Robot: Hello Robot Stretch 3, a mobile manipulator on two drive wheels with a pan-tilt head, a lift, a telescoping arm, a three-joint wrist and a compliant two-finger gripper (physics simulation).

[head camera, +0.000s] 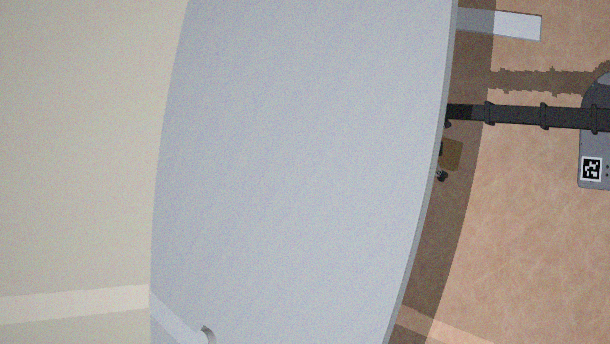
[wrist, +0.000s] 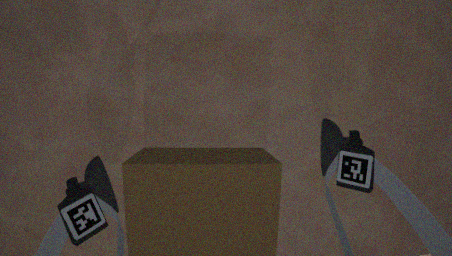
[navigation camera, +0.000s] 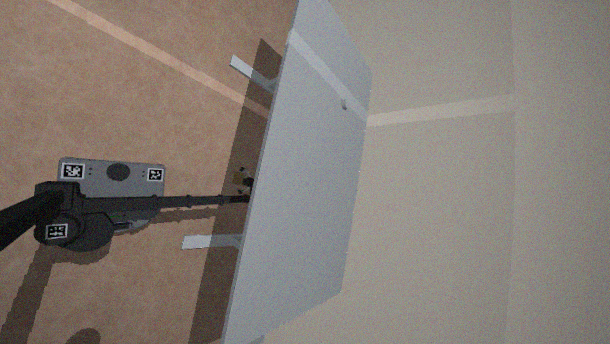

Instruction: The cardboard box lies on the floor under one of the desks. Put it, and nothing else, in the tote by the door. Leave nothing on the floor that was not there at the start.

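Pixels of known places: gripper, fingertip midpoint: (head camera: 446, 149) (wrist: 216, 157) (navigation camera: 240, 180); robot's base at its link origin: (navigation camera: 118, 171).
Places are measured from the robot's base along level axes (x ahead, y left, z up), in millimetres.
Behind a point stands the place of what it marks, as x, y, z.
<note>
The cardboard box (head camera: 451, 154) {-8, -614, 50} (navigation camera: 238, 178) {-8, -618, 51} (wrist: 201, 210) {-8, -635, 51} is brown and sits in the desk's shadow by the desk's front edge. In the wrist view it fills the lower middle, and its lower end is cut off by the frame. My gripper (wrist: 216, 157) {-22, -654, 10} is open, with one finger on each side of the box. The left finger appears close to the box's left side; a wider gap shows on the right. The desk top partly hides the gripper in the head view. The tote does not show in these views.
The pale desk (head camera: 300, 150) {11, -591, 720} (navigation camera: 305, 175) {55, -583, 721} overhangs the gripper. Its feet (head camera: 517, 26) {-419, -384, 25} (navigation camera: 196, 242) {-426, -380, 26} stick out onto the floor. My extended arm (head camera: 520, 116) {-99, -294, 358} (navigation camera: 172, 201) {-98, -171, 361} reaches under the desk edge from the base (navigation camera: 102, 186) {-60, 46, 160}. A wall (head camera: 75, 150) {39, -1155, 970} (navigation camera: 440, 200) {-19, -1146, 1173} stands behind the desk.
</note>
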